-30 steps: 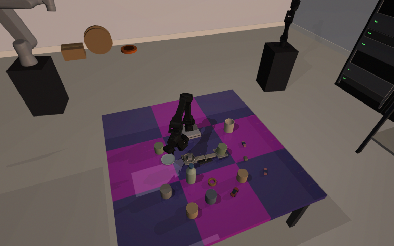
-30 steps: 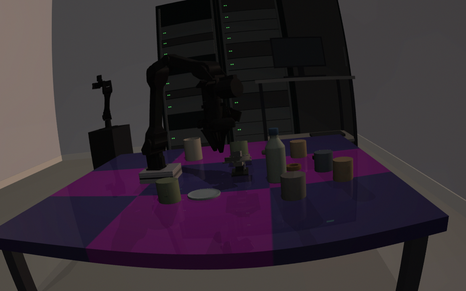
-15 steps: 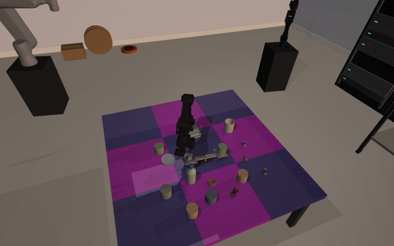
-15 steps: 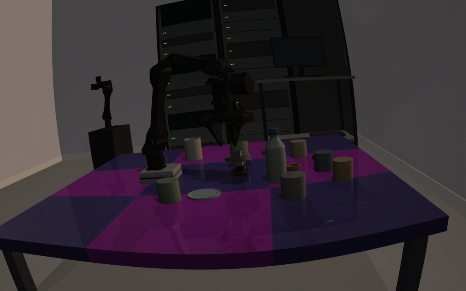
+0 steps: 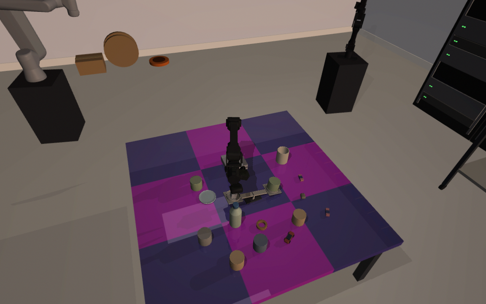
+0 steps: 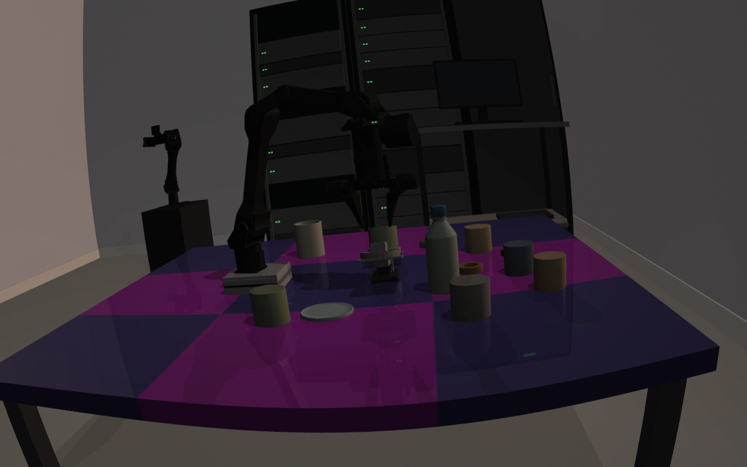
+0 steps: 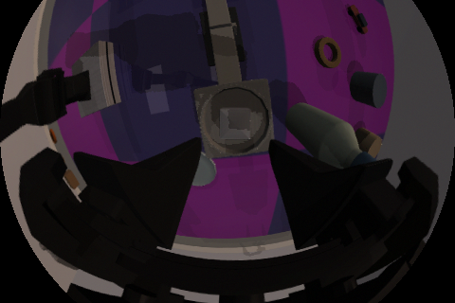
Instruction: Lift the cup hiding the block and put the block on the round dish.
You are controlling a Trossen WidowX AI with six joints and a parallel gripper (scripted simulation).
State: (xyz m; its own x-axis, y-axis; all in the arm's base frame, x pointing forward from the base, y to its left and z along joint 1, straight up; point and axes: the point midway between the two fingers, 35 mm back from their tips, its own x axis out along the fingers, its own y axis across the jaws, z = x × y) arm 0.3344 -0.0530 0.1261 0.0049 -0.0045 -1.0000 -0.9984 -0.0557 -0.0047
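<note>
Now: the grey block 50 mm below my gripper tip. From my gripper tip the other things lie so: bottle 130 mm ahead, 20 mm below, 10 mm to the right; then grey balance 120 mm to the left, 110 mm below, 20 mm behind; then balance beam 120 mm to the left, 90 mm below, 20 mm behind.
</note>
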